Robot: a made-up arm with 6 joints. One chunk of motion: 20 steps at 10 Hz.
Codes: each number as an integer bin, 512 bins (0 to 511) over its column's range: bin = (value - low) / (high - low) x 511, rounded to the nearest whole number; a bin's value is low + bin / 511 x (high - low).
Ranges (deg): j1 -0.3..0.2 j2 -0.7..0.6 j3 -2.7..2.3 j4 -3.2..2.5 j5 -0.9..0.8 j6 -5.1..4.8
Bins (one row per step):
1: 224 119 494 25 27 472
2: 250 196 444 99 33 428
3: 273 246 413 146 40 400
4: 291 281 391 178 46 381
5: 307 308 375 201 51 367
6: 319 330 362 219 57 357
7: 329 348 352 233 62 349
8: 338 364 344 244 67 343
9: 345 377 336 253 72 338
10: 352 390 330 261 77 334
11: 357 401 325 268 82 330
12: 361 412 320 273 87 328
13: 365 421 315 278 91 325
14: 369 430 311 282 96 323
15: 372 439 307 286 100 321
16: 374 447 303 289 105 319
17: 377 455 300 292 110 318
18: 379 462 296 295 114 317
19: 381 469 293 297 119 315
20: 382 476 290 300 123 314
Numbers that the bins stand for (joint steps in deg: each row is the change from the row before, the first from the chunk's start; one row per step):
1: -0.081 -0.397 2.134 -2.921 -0.810 4.044
2: -0.055 -0.201 1.644 -2.096 -0.790 3.192
3: -0.033 -0.074 1.341 -1.571 -0.767 2.650
4: -0.015 0.015 1.126 -1.214 -0.747 2.281
5: 0.000 0.084 0.969 -0.958 -0.730 2.010
6: 0.012 0.140 0.842 -0.757 -0.710 1.816
7: 0.022 0.185 0.744 -0.601 -0.694 1.661
8: 0.031 0.226 0.666 -0.478 -0.677 1.545
9: 0.038 0.259 0.588 -0.378 -0.660 1.448
10: 0.044 0.292 0.529 -0.289 -0.644 1.371
11: 0.049 0.320 0.480 -0.211 -0.627 1.293
12: 0.053 0.348 0.431 -0.155 -0.611 1.255
13: 0.057 0.371 0.382 -0.099 -0.597 1.196
14: 0.061 0.394 0.343 -0.054 -0.581 1.158
15: 0.064 0.417 0.304 -0.010 -0.567 1.119
16: 0.066 0.437 0.265 0.024 -0.551 1.080
17: 0.069 0.458 0.235 0.057 -0.534 1.061
18: 0.071 0.475 0.196 0.091 -0.521 1.041
19: 0.073 0.493 0.167 0.113 -0.504 1.003
20: 0.074 0.511 0.138 0.146 -0.491 0.983

